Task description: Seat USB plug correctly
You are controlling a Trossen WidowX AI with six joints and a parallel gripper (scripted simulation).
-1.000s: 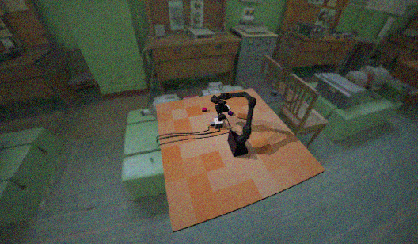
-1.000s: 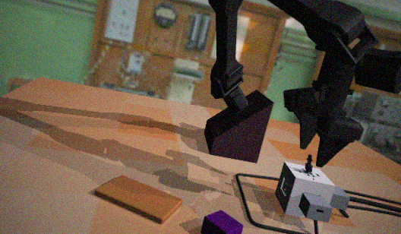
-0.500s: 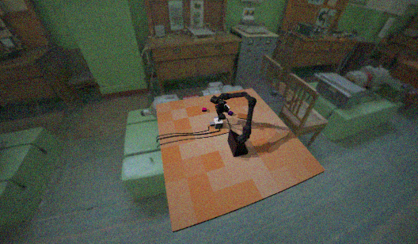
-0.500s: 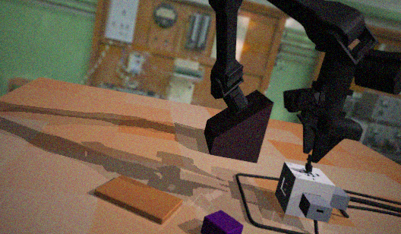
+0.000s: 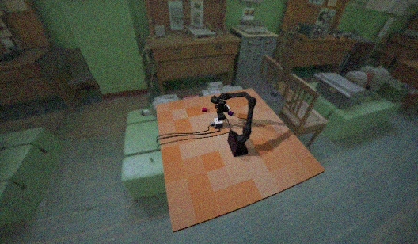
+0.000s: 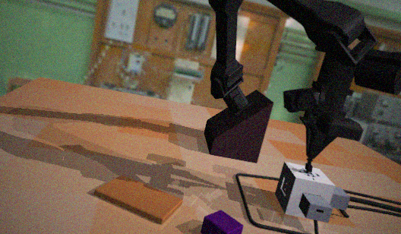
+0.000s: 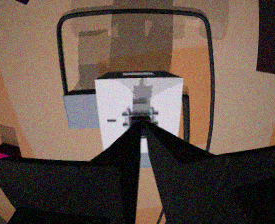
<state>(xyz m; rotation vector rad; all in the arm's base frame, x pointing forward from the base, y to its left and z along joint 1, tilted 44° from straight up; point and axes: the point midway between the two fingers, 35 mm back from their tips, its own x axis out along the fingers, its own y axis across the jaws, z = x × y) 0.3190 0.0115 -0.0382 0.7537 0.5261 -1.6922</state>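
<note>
Now: the USB socket 40 mm below my gripper tip and 10 mm to the left of it. From my gripper tip the other things lie so: usb plug 20 mm below; purple block 190 mm to the right, 110 mm ahead, 90 mm below; magenta block 270 mm ahead, 90 mm below, 60 mm to the left.
</note>
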